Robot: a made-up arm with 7 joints.
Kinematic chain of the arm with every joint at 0, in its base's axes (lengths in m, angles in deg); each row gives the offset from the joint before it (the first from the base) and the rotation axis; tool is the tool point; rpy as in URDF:
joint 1: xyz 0 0 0.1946 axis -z
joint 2: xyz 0 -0.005 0.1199 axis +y
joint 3: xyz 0 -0.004 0.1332 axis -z
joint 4: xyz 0 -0.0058 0.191 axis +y
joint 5: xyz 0 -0.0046 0.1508 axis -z
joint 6: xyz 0 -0.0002 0.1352 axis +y
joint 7: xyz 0 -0.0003 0.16 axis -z
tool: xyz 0 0 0 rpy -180 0 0
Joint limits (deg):
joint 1: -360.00..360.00
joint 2: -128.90..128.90
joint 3: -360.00..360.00
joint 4: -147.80..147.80
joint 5: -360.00..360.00
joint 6: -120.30..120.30
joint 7: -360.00..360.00
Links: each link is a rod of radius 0.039 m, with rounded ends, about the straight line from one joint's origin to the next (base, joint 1, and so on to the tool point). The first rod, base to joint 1, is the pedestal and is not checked.
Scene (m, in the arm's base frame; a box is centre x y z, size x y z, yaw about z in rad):
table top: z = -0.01
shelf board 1: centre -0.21 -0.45 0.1 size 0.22 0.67 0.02 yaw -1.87
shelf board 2: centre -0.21 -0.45 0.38 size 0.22 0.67 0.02 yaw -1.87
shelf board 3: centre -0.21 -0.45 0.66 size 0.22 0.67 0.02 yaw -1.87
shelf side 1: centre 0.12 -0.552 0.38 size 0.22 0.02 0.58 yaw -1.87
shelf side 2: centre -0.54 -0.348 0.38 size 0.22 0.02 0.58 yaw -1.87
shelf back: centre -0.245 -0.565 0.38 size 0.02 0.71 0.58 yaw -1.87
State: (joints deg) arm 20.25 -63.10 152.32 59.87 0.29 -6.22 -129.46
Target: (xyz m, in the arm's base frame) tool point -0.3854 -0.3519 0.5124
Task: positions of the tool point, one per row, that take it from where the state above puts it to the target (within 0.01 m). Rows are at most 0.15 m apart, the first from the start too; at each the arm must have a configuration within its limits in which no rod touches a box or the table.
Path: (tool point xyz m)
1: -0.6456 0.0098 0.3487
2: -0.5988 -0.0413 0.4160
3: -0.5385 -0.0868 0.4664
4: -0.4695 -0.1233 0.4988
5: -0.3973 -0.1487 0.5135
6: -0.3266 -0.1614 0.5124
7: -0.3539 -0.2301 0.5110
8: -0.3716 -0.2954 0.5108
9: -0.3854 -0.3519 0.5123

